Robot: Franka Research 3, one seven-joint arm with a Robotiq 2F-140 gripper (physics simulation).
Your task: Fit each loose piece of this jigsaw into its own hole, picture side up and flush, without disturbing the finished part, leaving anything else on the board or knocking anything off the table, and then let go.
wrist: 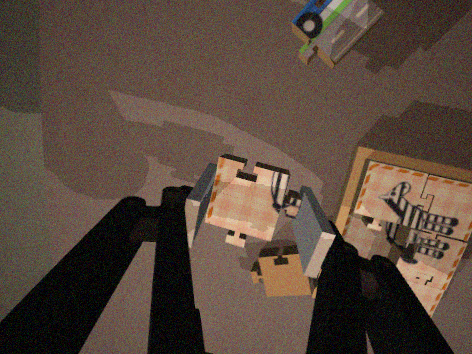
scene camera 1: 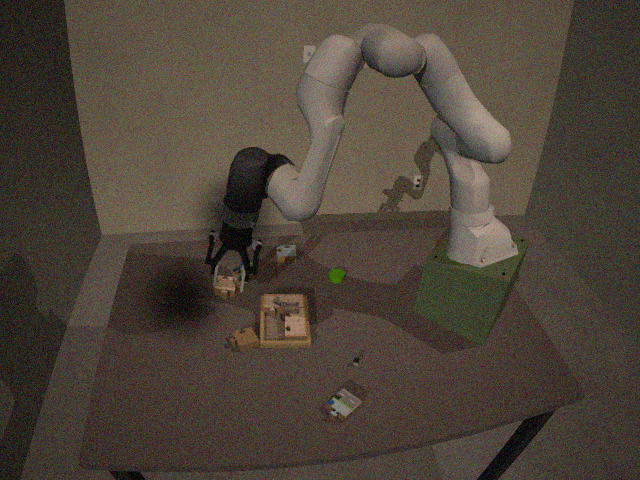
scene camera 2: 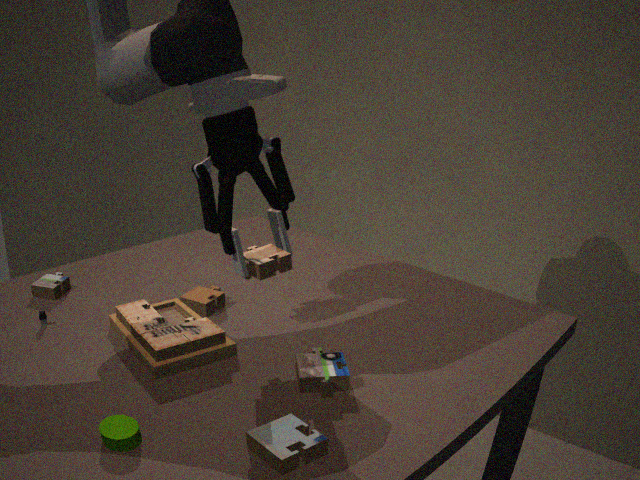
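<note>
My gripper is shut on a pink checked jigsaw piece with striped marks. The piece is picture side up, above the table and off to one side of the board. The framed jigsaw board holds pieces with a striped bird picture. An open hole shows in it; my finger hides part of the board in the wrist view. A loose piece with a plain wooden upper face lies close beside the frame and looks tilted.
A car-picture piece, a pale blue piece and another car-coloured piece lie apart on the table. A green disc and a small dark object are there too.
</note>
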